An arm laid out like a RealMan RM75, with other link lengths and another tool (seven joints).
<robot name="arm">
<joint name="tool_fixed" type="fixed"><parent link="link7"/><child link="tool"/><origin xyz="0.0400 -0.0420 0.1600" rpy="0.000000 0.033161 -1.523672"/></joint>
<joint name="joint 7" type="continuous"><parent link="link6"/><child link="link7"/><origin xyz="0.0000 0.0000 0.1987"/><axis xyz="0 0 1"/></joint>
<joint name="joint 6" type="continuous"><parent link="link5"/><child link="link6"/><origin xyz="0.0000 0.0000 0.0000"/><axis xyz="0 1 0"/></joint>
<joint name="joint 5" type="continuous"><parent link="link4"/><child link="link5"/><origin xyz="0.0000 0.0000 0.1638"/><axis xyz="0 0 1"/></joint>
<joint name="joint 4" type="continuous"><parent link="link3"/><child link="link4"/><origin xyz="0.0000 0.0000 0.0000"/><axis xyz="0 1 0"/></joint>
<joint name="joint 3" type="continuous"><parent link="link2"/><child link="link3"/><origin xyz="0.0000 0.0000 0.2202"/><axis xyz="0 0 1"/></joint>
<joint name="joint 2" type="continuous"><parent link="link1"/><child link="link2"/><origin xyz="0.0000 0.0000 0.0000"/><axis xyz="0 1 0"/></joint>
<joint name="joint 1" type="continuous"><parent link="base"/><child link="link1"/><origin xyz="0.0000 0.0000 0.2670"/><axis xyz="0 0 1"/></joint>
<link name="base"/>
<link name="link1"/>
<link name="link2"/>
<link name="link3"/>
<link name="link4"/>
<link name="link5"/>
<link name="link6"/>
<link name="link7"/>
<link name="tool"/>
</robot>
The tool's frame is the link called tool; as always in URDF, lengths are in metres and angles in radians. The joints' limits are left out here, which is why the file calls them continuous.
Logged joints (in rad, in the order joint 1, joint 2, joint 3, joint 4, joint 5, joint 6, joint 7), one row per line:
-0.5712, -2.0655, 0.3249, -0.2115, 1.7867, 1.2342, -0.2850
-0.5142, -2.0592, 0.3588, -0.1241, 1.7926, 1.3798, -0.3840
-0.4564, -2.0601, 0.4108, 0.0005, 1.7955, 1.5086, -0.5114
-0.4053, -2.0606, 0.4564, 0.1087, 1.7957, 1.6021, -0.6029
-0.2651, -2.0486, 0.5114, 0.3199, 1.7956, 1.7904, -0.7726
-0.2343, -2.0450, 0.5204, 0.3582, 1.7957, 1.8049, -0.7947
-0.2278, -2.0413, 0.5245, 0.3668, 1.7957, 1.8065, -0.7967
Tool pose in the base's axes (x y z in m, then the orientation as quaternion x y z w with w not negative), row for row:
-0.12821, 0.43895, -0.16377, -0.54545, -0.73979, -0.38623, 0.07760
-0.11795, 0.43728, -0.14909, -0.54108, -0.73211, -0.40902, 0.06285
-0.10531, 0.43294, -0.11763, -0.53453, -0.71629, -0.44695, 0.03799
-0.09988, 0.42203, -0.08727, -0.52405, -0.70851, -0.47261, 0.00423
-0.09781, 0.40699, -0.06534, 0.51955, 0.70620, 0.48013, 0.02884
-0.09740, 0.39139, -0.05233, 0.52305, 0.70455, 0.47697, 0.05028
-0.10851, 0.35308, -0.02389, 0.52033, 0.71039, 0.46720, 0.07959
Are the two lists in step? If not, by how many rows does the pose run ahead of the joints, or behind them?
The pose runs 2 rows behind the joints: the pose in row i belongs to the joints in row i - 2.
